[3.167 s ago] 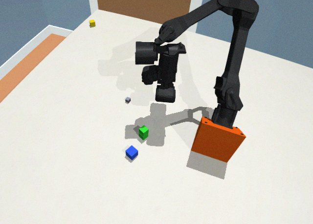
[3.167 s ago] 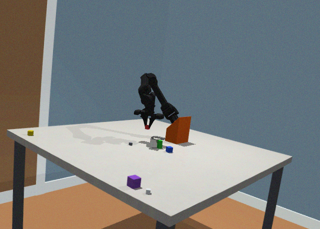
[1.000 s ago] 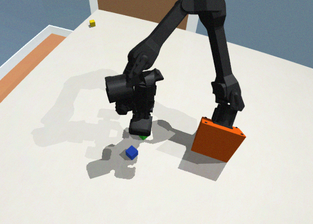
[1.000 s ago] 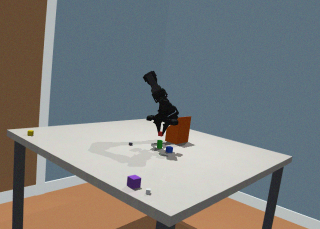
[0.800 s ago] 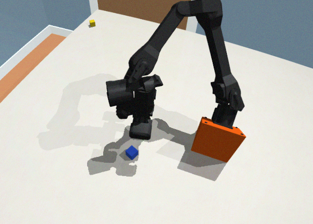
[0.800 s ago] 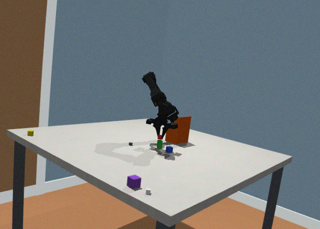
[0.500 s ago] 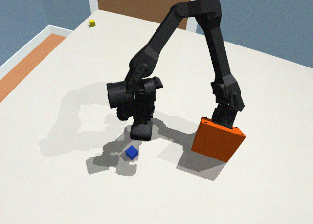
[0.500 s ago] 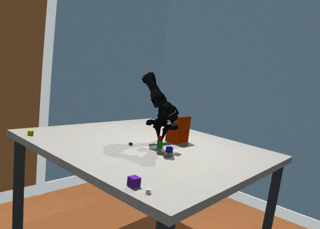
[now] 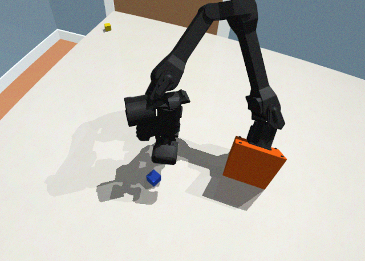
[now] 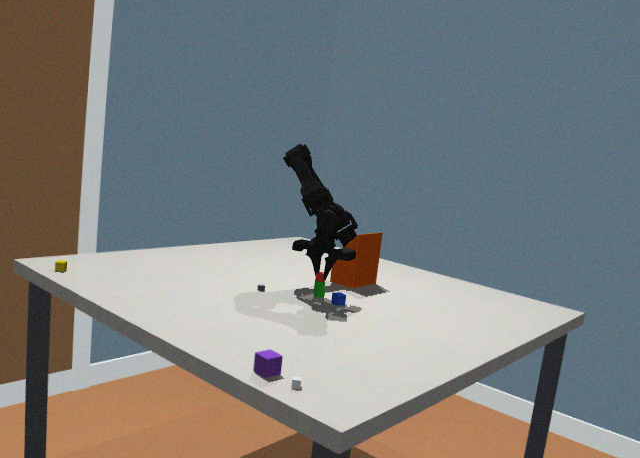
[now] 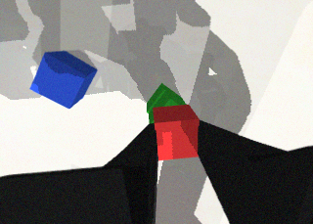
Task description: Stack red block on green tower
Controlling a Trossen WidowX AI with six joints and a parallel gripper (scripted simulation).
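Now: gripper tip right at the red block. From my gripper tip the other things lie so: small grey block: 13 cm to the right, 11 cm ahead, 5 cm below; blue block: 8 cm to the left, 4 cm below, 1 cm ahead; purple block: 55 cm ahead, 31 cm to the left, 4 cm below.
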